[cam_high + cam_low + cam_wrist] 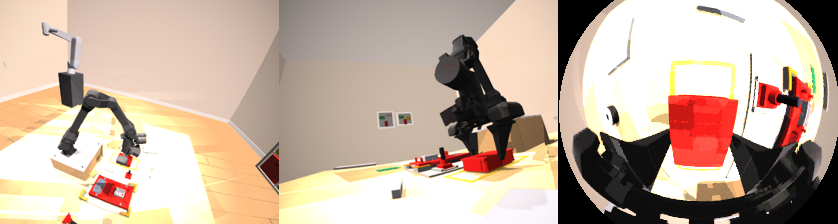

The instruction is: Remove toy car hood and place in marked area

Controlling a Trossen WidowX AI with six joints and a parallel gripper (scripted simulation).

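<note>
The hood lies 10 mm above my gripper tip.
</note>
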